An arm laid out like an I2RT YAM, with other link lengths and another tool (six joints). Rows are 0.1 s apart.
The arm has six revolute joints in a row. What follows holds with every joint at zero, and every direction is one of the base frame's. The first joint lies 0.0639 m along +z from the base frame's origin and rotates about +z. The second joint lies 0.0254 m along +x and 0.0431 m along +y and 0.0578 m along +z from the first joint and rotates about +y. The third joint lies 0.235 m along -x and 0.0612 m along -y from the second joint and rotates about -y. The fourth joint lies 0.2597 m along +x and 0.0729 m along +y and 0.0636 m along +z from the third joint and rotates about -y. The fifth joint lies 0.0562 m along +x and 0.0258 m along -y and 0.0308 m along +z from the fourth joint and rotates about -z. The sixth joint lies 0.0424 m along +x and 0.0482 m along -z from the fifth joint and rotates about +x. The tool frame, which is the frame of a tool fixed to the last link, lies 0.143 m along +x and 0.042 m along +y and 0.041 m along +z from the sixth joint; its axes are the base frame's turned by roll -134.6, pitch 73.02 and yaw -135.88 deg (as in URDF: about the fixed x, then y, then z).
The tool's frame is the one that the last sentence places.
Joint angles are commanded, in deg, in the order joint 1, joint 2, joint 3, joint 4, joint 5, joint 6. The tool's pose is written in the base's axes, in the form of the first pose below.
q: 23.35, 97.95, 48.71, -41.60, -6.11, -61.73
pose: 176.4 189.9 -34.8 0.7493 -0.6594 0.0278 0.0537
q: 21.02, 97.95, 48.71, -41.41, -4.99, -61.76
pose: 185.9 179.5 -36.4 0.7354 -0.6743 0.0362 0.0571
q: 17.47, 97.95, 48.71, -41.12, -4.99, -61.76
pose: 197.8 168.0 -36.5 0.7141 -0.6969 0.0356 0.0560
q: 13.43, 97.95, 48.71, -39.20, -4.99, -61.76
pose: 216.9 155.5 -37.6 0.6887 -0.7226 0.0421 0.0428
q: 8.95, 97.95, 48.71, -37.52, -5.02, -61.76
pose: 235.2 139.3 -38.3 0.6594 -0.7496 0.0480 0.0319
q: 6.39, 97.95, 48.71, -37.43, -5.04, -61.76
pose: 241.6 128.7 -38.3 0.6425 -0.7642 0.0475 0.0322
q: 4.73, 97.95, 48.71, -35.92, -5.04, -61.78
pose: 251.4 122.2 -38.8 0.6308 -0.7737 0.0545 0.0220
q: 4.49, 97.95, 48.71, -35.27, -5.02, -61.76
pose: 254.7 121.3 -39.0 0.6287 -0.7753 0.0578 0.0176
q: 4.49, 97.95, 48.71, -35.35, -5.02, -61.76
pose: 254.3 121.3 -39.0 0.6288 -0.7753 0.0574 0.0181
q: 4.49, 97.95, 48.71, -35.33, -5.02, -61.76
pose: 254.4 121.3 -39.0 0.6288 -0.7753 0.0575 0.0180
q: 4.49, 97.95, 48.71, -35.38, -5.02, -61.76
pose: 254.2 121.3 -39.0 0.6288 -0.7753 0.0573 0.0184
